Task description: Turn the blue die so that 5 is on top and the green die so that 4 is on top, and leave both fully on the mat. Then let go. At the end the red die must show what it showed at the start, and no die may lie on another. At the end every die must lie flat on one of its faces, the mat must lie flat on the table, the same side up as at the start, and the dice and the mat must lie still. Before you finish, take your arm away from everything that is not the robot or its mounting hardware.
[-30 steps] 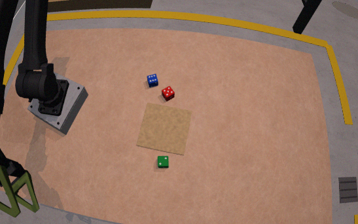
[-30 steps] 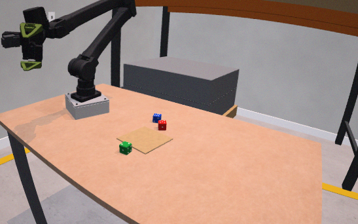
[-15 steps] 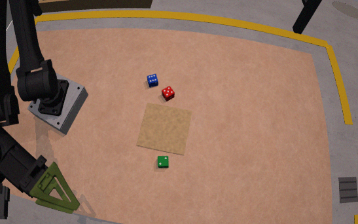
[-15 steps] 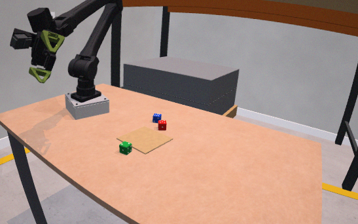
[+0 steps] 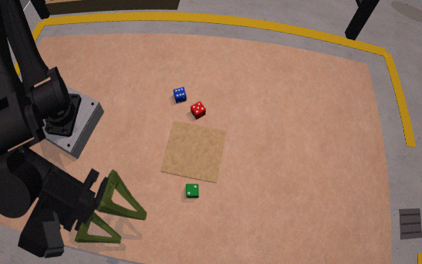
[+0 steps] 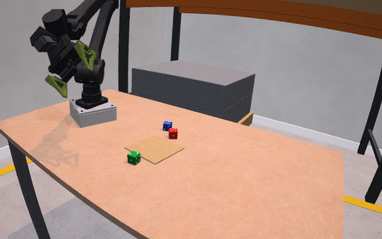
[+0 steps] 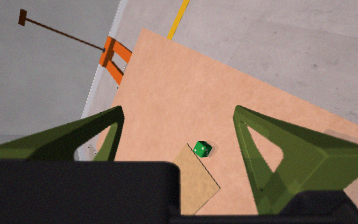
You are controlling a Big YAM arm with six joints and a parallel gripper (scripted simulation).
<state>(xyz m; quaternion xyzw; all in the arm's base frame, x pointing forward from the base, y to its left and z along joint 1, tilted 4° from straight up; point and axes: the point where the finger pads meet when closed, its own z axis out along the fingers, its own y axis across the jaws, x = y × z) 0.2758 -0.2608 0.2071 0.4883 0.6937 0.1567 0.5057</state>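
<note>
Now: the blue die 3 cm ahead of my hand, 38 cm to the left of it and 23 cm below it. From my hand the other things lie so: tan mat 8 cm ahead, 23 cm to the left, 25 cm below; then green die 8 cm ahead, 12 cm to the left, 23 cm below; then red die 8 cm ahead, 33 cm to the left, 23 cm below.
</note>
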